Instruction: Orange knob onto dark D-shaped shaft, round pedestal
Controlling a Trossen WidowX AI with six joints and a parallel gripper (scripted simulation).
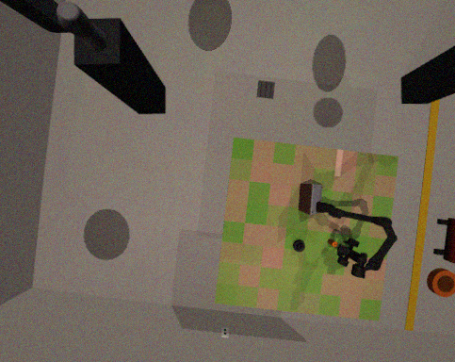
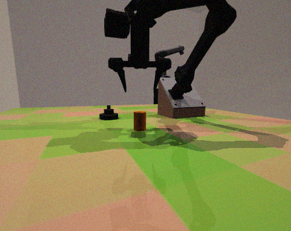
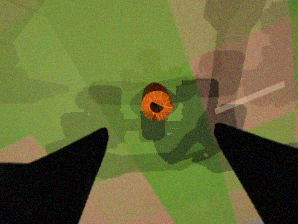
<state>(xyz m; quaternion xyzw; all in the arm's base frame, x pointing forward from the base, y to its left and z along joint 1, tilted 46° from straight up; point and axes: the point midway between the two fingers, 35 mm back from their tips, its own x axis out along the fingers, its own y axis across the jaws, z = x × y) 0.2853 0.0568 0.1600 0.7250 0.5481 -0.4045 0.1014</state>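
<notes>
Right now my gripper tip is 90 mm above the orange knob. From my gripper tip the other things lie so: dark pedestal (250 mm to the right, 90 mm below, 30 mm ahead).
</notes>
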